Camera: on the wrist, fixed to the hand. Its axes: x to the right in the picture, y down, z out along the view.
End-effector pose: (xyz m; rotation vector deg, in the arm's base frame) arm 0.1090 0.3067 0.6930 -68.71 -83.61 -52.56
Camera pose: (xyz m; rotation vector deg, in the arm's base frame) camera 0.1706 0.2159 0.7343 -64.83 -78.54 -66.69
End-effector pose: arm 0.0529 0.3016 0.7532 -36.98 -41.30 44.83
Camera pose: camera 0.1317 0.3116 0.6669 -44.06 -38.30 33.68
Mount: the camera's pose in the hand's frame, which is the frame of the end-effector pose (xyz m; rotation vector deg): 0.0194 0.0384 -0.1091 -7.49 8.47 -6.02
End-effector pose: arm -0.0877 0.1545 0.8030 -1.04 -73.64 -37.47
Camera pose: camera 0.0283 0.1377 0.7997 -0.54 -63.32 -46.65
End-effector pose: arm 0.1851 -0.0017 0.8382 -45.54 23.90 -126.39
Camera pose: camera 0.1241 -0.0364 0.7443 -42.35 34.96 -135.41
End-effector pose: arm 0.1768 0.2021 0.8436 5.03 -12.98 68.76
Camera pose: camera 0.1616 0.2541 0.7396 -5.83 -9.63 61.83
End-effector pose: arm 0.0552 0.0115 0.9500 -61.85 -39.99 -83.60
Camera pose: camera 0.0680 -0.1005 0.9178 -59.26 -32.53 -96.01
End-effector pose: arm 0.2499 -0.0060 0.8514 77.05 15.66 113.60
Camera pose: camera 0.1336 0.0019 0.8385 62.03 15.61 113.37
